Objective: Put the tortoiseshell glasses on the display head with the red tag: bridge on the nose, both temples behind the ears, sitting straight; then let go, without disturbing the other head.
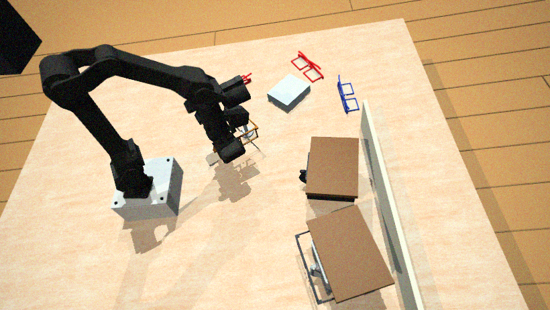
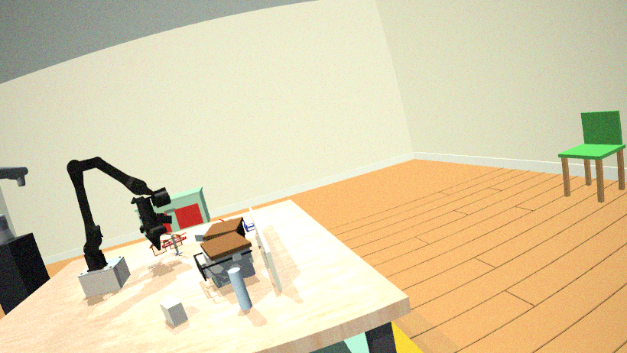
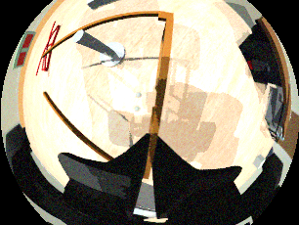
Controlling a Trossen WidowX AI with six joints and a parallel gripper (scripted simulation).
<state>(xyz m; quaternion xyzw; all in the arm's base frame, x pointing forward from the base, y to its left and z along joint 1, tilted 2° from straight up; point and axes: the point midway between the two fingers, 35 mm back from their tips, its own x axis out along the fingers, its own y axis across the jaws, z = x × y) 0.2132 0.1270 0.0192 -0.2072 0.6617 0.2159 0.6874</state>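
Now: the white peg 30 mm ahead of my gripper tip, 110 mm to the left of it and 40 mm below it. From my gripper tip the other things lie so: pale blue cylinder: 360 mm ahead, 520 mm to the right, 10 mm below; white cube: 170 mm ahead, 500 mm to the right, 40 mm below; long white board: 410 mm ahead, 180 mm to the right, 10 mm below.
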